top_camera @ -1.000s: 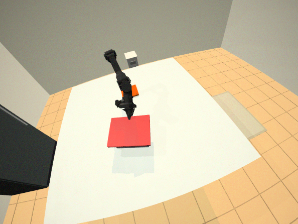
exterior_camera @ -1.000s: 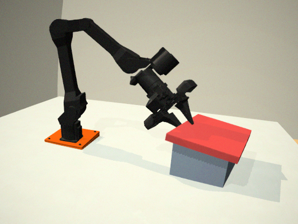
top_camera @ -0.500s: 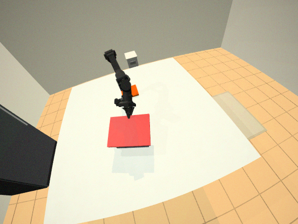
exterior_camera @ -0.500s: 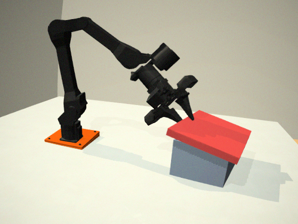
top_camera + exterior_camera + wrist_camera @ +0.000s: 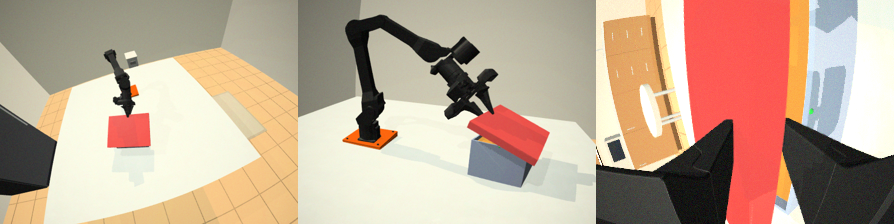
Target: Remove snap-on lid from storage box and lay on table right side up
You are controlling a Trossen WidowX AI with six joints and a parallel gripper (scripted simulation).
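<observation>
My gripper tip is now 7 cm short of the red lid, 2 cm to the left of it and 2 cm above it. Also, from my gripper tip: storage box 6 cm ahead, 2 cm to the right, 9 cm below.
</observation>
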